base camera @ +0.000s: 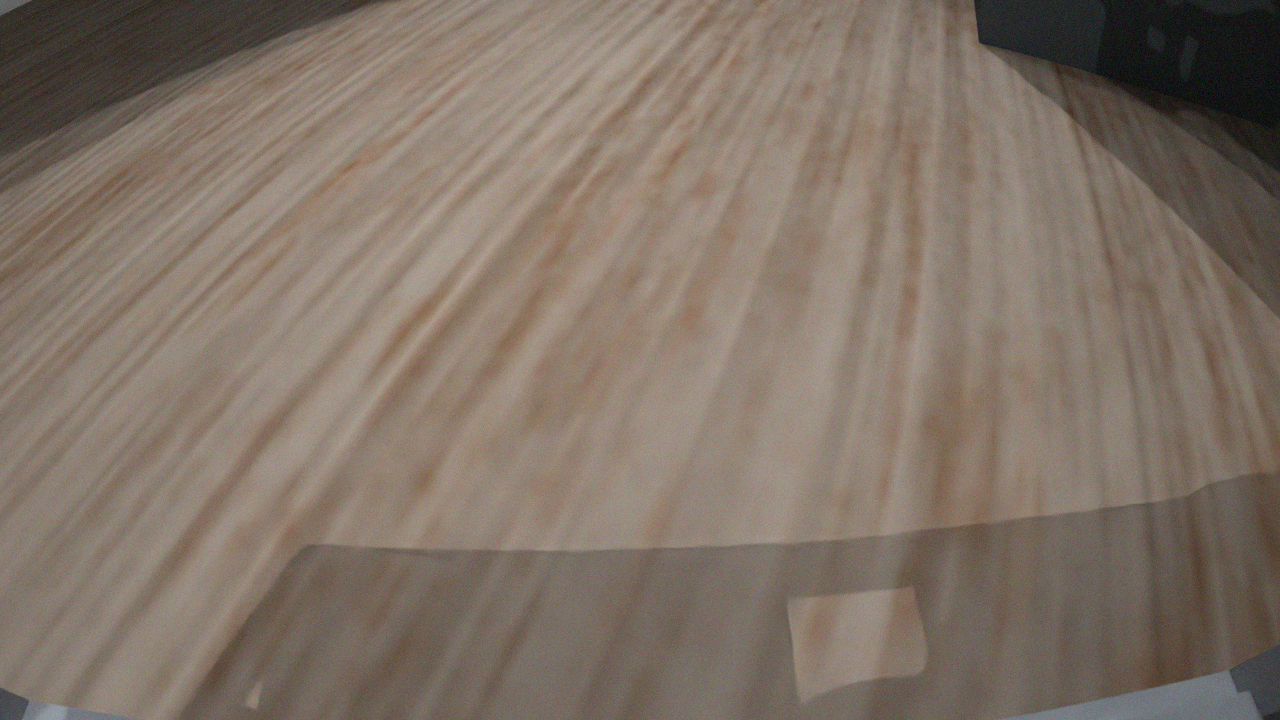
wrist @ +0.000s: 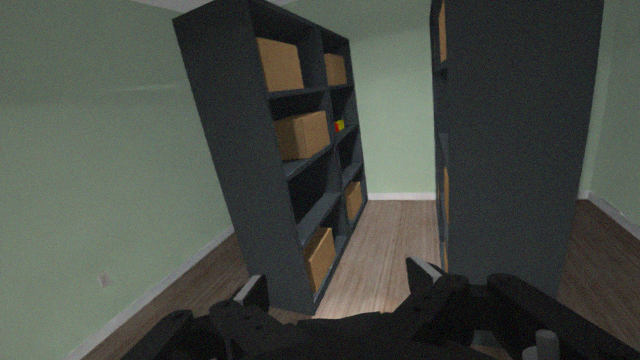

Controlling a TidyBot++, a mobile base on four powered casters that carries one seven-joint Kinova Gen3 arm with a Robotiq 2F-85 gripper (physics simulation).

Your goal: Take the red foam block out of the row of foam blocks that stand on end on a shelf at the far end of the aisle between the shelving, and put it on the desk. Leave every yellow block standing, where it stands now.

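Places are measured from the arm's base along level axes (x ahead, y left, z up), in centimetres.
Where they show: gripper, fingertip midpoint: (wrist: 337, 282).
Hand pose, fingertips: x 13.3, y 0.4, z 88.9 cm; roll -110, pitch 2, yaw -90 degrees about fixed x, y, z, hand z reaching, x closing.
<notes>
After its pixels a point has its place.
In the wrist view a small red block (wrist: 337, 127) @[x 264.4, y -16.9, z 64.1 cm] stands on a shelf in the far column of the left shelving unit (wrist: 220, 150) @[x 144.9, y 59.6, z 78.9 cm], well ahead of the gripper. A yellow block (wrist: 341, 124) @[x 283.5, y -23.0, z 64.0 cm] stands right beside it. Both look tiny, and other blocks of the row cannot be made out. My gripper (wrist: 337, 282) @[x 13.3, y 0.4, z 88.9 cm] is open, its two fingers wide apart with no thing between them. The desk does not show in either view.
Cardboard boxes (wrist: 304, 135) @[x 170.4, y 11.6, z 75.3 cm] (wrist: 280, 65) @[x 156.4, y 16.8, z 119.0 cm] (wrist: 320, 257) @[x 158.5, y 15.9, z -13.2 cm] (wrist: 354, 200) @[x 253.4, y -23.1, z -15.2 cm] sit in the left unit. A second dark shelving unit (wrist: 515, 150) @[x 90.9, y -72.0, z 68.2 cm] stands on the right. The aisle floor (wrist: 395, 240) @[x 203.2, y -51.6, z -39.6 cm] runs between them to a green wall (wrist: 395, 120) @[x 287.6, y -84.0, z 58.0 cm]. In the base view a dark unit corner (base camera: 1118, 53) @[x 92.4, y -68.3, z -35.9 cm] shows at the top right.
</notes>
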